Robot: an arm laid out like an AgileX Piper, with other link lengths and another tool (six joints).
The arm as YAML. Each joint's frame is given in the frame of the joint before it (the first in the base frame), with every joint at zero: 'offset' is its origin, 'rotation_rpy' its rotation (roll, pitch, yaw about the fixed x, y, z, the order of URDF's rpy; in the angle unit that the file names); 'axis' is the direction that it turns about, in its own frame. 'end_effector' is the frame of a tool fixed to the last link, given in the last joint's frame.
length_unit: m
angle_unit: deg
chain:
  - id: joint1
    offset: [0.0, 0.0, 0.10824]
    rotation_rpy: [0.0, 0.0, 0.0]
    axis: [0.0, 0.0, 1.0]
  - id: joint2
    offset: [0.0, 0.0, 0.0]
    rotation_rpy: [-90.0, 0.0, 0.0]
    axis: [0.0, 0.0, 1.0]
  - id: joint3
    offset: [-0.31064, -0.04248, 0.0]
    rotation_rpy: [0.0, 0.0, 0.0]
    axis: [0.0, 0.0, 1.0]
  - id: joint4
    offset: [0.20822, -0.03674, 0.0]
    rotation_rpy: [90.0, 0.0, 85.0]
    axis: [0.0, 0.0, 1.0]
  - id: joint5
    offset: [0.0, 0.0, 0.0]
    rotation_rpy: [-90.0, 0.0, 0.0]
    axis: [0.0, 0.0, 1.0]
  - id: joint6
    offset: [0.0, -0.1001, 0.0]
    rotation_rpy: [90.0, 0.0, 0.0]
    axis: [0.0, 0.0, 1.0]
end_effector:
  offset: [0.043, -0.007, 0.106]
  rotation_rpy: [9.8, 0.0, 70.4]
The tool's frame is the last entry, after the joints.
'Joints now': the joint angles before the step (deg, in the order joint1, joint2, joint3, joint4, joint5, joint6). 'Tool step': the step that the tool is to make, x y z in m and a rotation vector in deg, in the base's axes. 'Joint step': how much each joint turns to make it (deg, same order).
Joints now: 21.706, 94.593, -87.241, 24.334, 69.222, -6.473
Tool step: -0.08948, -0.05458, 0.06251, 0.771, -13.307, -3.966
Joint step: 0.001, -25.754, 9.822, -6.187, 1.770, 4.757
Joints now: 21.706, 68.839, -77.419, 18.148, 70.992, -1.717
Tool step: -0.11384, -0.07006, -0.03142, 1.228, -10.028, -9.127
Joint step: -0.006, -32.254, 20.134, -8.234, 0.381, 8.503
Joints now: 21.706, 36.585, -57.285, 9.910, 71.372, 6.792
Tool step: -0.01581, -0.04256, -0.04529, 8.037, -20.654, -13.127
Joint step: 0.000, -27.083, 18.922, -11.749, -14.840, 11.374
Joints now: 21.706, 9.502, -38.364, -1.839, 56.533, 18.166
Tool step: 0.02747, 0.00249, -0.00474, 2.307, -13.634, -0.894
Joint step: 0.000, -6.180, 11.571, -3.379, -18.917, 0.582
